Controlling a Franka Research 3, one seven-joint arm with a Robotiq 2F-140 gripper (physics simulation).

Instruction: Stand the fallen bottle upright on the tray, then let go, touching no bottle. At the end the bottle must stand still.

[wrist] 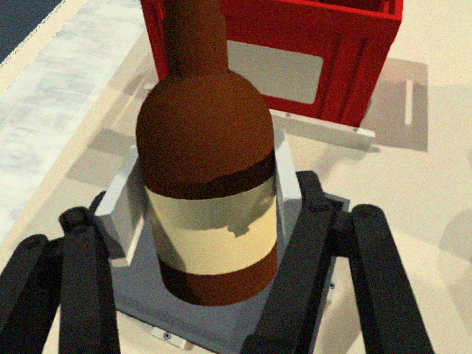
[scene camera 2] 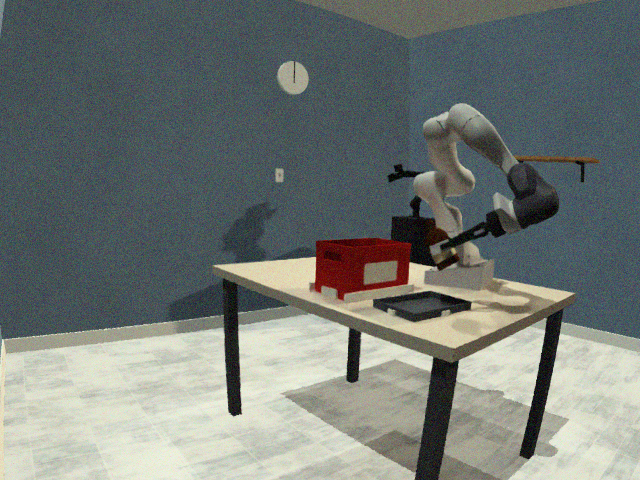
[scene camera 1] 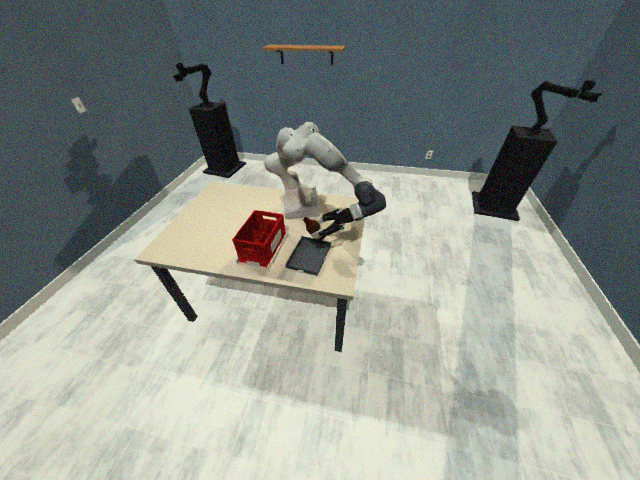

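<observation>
The brown bottle [scene camera 1: 311,224] [scene camera 2: 437,237] [wrist: 207,130] with a cream label is held in the air, tilted, its neck up and leaning toward the crate's side and its base lower. My gripper [scene camera 1: 319,227] [scene camera 2: 445,248] [wrist: 210,159] is shut on the bottle's body around the label, one pale pad on each side in the wrist view. The dark grey tray [scene camera 1: 308,257] [scene camera 2: 423,304] [wrist: 135,282] lies flat on the table, below the bottle. The bottle is apart from the tray. The exact height of its base above the tray is hard to tell.
The red crate [scene camera 1: 251,253] [scene camera 2: 341,271] [wrist: 350,65] stands beside the tray on the table [scene camera 1: 206,227] [scene camera 2: 289,273], with pale strips around its foot. The arm's base stands behind the tray. Two black pedestals [scene camera 1: 212,134] [scene camera 1: 516,170] with small arms stand off the table.
</observation>
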